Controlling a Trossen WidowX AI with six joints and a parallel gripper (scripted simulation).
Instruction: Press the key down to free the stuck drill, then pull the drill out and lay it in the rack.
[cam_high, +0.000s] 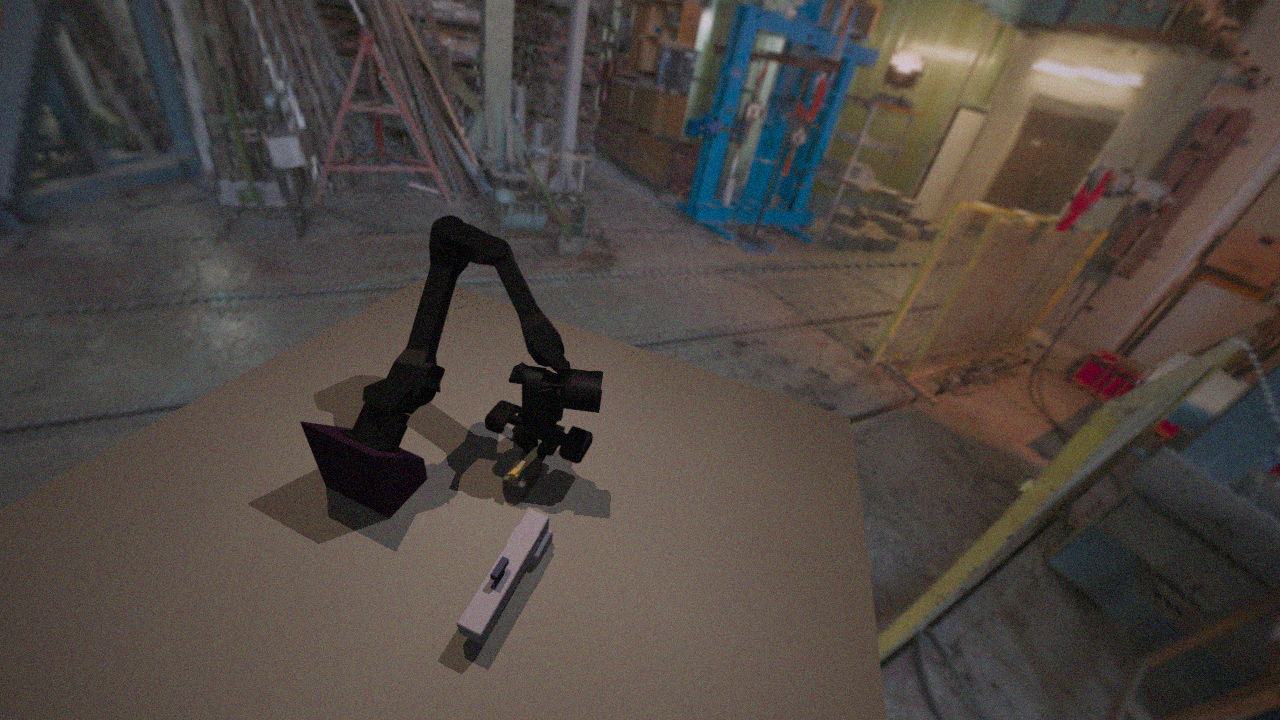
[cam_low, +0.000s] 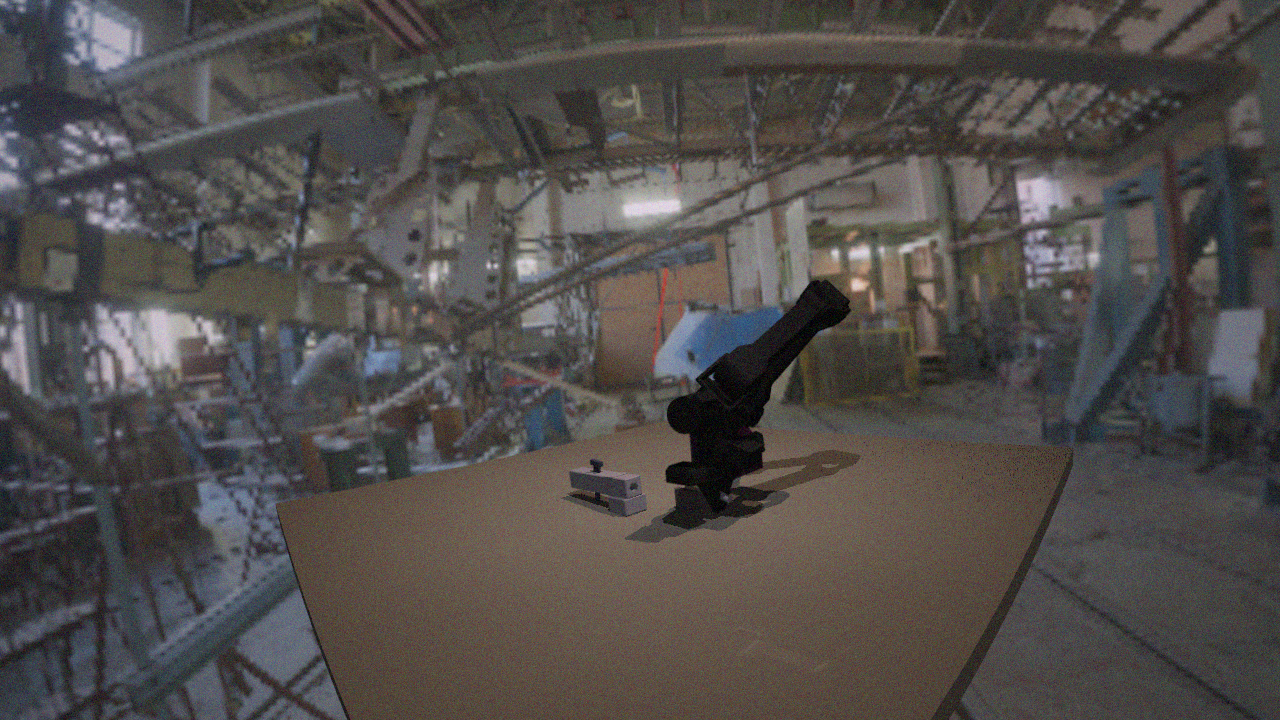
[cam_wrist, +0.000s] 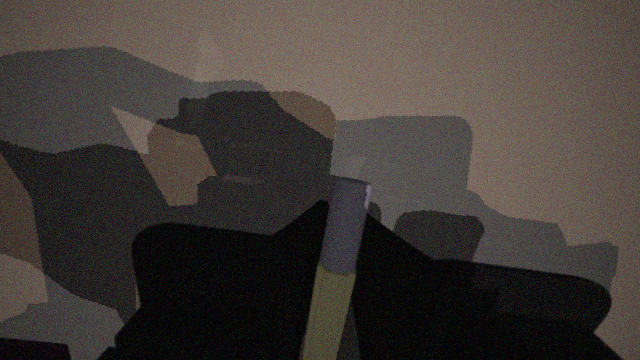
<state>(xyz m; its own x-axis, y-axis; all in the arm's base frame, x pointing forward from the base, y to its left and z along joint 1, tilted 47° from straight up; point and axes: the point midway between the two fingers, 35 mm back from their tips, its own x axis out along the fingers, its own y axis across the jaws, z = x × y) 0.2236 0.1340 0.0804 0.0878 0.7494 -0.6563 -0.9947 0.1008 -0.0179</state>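
The drill is 4 cm to the right of my gripper tip and 4 cm above it. Also, from my gripper tip: dark key (6 cm ahead, 25 cm to the right, 5 cm above); then light-grey holder block (6 cm ahead, 22 cm to the right, 3 cm above); then rack (1 cm behind, 5 cm to the right, 1 cm above).
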